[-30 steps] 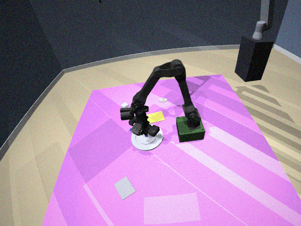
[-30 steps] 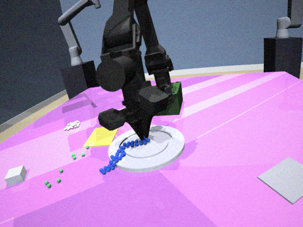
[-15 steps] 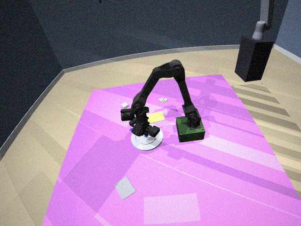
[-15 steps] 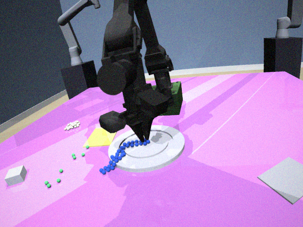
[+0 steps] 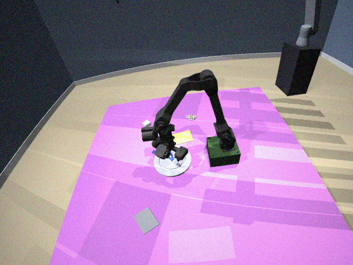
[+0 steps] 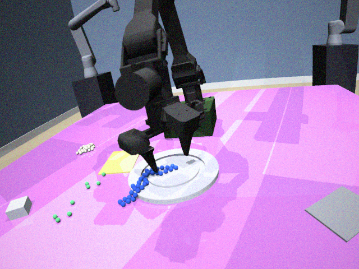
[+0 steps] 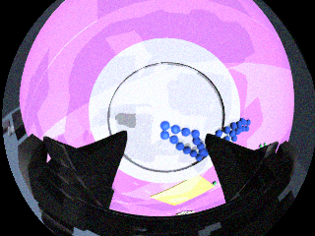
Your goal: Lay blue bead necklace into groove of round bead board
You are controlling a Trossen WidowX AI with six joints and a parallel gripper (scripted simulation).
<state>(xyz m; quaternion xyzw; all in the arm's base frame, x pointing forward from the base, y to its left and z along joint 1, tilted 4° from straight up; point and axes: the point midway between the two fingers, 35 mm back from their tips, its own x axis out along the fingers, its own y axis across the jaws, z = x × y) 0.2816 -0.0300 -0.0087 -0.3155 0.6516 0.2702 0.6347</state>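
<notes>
Now: gripper tip 20 mm above the round white bead board. Round my gripper tip: yellow sheet 160 mm to the right, 70 mm behind, 20 mm below; grey tile 300 mm to the left, 140 mm ahead, 20 mm below; cube 330 mm to the right, 150 mm ahead, 10 mm below.
</notes>
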